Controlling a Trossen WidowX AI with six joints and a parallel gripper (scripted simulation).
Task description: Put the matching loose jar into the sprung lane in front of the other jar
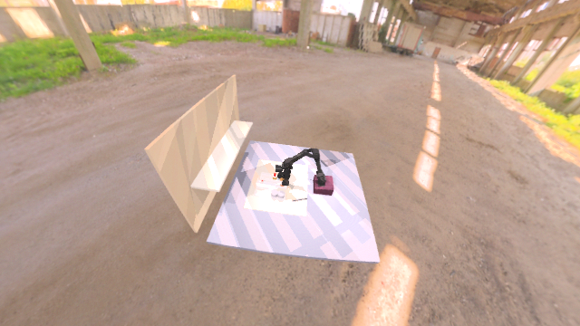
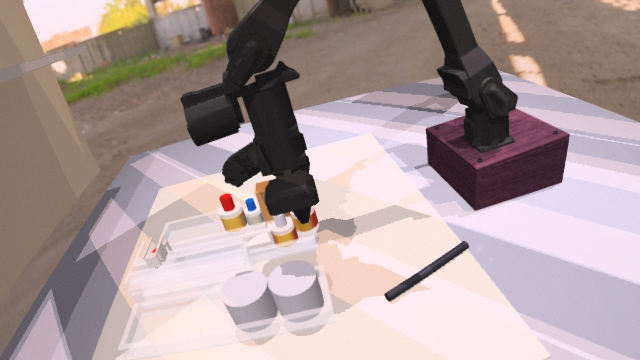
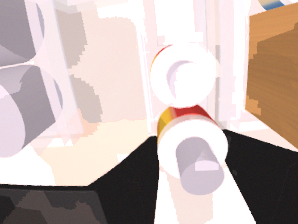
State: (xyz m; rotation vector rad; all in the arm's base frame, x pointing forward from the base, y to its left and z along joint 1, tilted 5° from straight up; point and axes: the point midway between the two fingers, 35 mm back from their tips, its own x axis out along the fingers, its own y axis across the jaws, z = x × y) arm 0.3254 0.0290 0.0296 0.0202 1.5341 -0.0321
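My gripper tip is 160 mm short of the clear lane, 20 mm to the right of it and 30 mm above it. The rest, counted from my gripper tip: white pusher plate: 140 mm ahead, 30 mm to the left; black rod: 140 mm behind, 130 mm to the left, 40 mm below.
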